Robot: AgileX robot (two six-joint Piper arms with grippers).
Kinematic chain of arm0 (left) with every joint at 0, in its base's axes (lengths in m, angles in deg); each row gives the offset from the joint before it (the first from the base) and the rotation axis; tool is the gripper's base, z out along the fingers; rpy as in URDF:
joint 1: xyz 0 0 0.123 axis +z
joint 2: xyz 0 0 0 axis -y
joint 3: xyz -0.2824 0 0.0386 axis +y
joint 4: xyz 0.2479 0 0.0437 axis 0.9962 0 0.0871
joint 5: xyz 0 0 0 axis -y
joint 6: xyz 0.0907 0 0.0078 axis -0.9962 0 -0.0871
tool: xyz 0 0 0 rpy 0 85 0
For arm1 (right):
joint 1: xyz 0 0 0.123 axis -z
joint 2: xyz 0 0 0 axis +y
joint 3: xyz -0.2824 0 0.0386 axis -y
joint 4: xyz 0.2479 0 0.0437 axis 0.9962 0 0.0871
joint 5: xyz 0 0 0 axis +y
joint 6: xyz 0.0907 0 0.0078 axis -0.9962 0 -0.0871
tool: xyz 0 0 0 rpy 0 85 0
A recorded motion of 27 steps. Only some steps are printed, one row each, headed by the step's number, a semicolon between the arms.
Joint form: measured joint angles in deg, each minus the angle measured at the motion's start. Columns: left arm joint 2, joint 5, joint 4, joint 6, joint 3, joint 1; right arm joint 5, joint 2, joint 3, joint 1, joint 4, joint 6.
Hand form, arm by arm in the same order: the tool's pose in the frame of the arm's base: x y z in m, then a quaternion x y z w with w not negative. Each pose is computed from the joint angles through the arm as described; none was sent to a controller.
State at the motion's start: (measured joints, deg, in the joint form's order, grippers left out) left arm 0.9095 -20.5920 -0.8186 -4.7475 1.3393 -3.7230; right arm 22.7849 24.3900 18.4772 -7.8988 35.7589 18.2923
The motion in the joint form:
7: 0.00 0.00 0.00 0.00 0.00 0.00; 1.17 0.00 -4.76 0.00 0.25 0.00
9: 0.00 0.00 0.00 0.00 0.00 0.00; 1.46 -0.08 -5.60 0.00 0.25 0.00
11: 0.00 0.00 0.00 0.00 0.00 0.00; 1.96 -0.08 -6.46 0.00 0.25 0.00
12: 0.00 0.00 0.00 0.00 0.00 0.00; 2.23 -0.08 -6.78 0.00 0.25 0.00
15: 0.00 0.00 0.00 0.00 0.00 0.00; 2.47 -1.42 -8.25 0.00 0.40 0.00
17: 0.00 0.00 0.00 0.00 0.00 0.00; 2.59 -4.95 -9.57 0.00 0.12 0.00
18: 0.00 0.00 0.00 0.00 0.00 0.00; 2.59 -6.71 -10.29 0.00 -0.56 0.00
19: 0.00 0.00 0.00 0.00 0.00 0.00; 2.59 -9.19 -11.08 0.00 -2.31 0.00
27: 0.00 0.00 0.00 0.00 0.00 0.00; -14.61 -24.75 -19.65 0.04 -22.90 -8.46
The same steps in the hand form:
7: 0.0526 -0.0039 0.1737 0.05517 0.79683 -0.00065 0.60168; 0.0864 0.0340 0.2337 -0.00990 0.84172 0.20616 0.49891
9: 0.0526 -0.0039 0.1737 0.05517 0.79683 -0.00065 0.60168; 0.0853 0.0341 0.2287 -0.00988 0.84618 0.20610 0.49133
11: 0.0526 -0.0039 0.1737 0.05517 0.79683 -0.00065 0.60168; 0.0842 0.0344 0.2232 -0.01037 0.85174 0.20642 0.48147
12: 0.0526 -0.0039 0.1737 0.05517 0.79683 -0.00065 0.60168; 0.0836 0.0345 0.2211 -0.01080 0.85407 0.20673 0.47719
15: 0.0526 -0.0039 0.1737 0.05517 0.79683 -0.00065 0.60168; 0.0798 0.0343 0.2144 -0.01057 0.85526 0.20817 0.47442
17: 0.0526 -0.0039 0.1737 0.05517 0.79683 -0.00065 0.60168; 0.0731 0.0333 0.2115 -0.01511 0.84625 0.20853 0.49005
18: 0.0526 -0.0039 0.1737 0.05517 0.79683 -0.00065 0.60168; 0.0700 0.0325 0.2094 -0.01985 0.84235 0.20473 0.49814
19: 0.0526 -0.0039 0.1737 0.05517 0.79683 -0.00065 0.60168; 0.0660 0.0309 0.2073 -0.03059 0.83649 0.19383 0.51164
27: 0.0526 -0.0039 0.1737 0.05517 0.79683 -0.00065 0.60168; 0.0557 0.0106 0.1939 -0.04238 0.72883 0.07556 0.67919

